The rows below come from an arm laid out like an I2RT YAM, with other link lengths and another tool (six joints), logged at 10 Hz.
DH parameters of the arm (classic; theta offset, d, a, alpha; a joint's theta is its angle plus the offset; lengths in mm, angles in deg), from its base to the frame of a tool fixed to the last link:
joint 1: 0 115.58 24.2 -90
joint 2: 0 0 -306.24 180
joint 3: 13.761 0 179.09 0
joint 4: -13.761 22.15 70.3 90
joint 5: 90 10.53 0 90
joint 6: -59.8 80.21 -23 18.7
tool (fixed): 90 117.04 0 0
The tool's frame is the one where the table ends.
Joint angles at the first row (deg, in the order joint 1, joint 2, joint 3, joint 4, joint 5, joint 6):
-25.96 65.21 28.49 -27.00 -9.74 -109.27
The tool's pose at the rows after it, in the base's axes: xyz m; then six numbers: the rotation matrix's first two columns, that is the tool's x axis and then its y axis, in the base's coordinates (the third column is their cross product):
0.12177, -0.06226, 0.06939, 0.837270, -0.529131, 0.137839, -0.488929, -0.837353, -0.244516
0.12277, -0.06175, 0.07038, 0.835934, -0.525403, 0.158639, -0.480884, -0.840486, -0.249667
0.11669, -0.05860, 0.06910, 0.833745, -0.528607, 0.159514, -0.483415, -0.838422, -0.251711
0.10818, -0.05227, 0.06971, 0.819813, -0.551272, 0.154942, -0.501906, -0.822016, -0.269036
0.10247, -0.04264, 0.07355, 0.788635, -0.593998, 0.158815, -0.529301, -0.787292, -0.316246
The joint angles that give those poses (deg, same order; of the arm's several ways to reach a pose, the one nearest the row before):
-25.95 64.55 28.30 -25.37 -10.57 -109.80
-25.96 63.42 27.79 -24.77 -10.85 -109.87
-25.96 61.65 27.03 -25.67 -10.85 -109.62
-25.95 58.72 26.83 -28.21 -11.07 -107.87
-25.95 54.65 27.14 -31.14 -12.12 -104.14

